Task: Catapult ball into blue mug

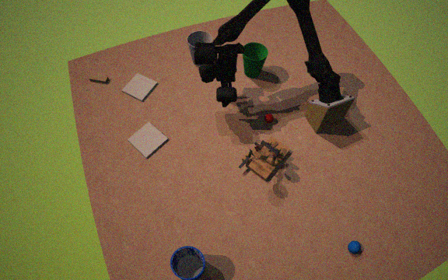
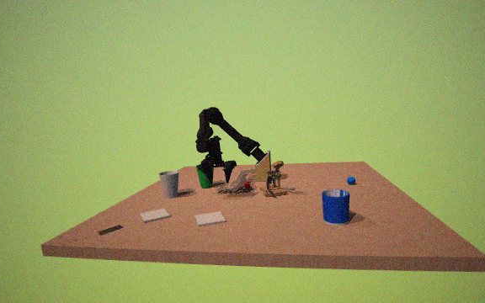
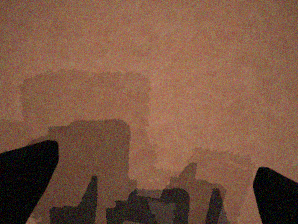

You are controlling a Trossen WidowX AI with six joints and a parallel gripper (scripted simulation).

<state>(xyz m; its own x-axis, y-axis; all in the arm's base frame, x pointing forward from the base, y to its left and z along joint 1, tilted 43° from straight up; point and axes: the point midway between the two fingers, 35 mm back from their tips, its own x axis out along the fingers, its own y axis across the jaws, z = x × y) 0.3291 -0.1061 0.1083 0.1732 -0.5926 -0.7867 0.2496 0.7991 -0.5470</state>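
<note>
Now: the wooden catapult 250 mm to the left of my gripper tip, 40 mm behind it and 10 mm above it. The rest, counted from my gripper tip: grey cup 250 mm to the right, 30 mm below, 20 mm ahead; then green cup 160 mm behind, 130 mm to the right, 30 mm below; then red ball 140 mm behind, 100 mm to the left, 50 mm below.
</note>
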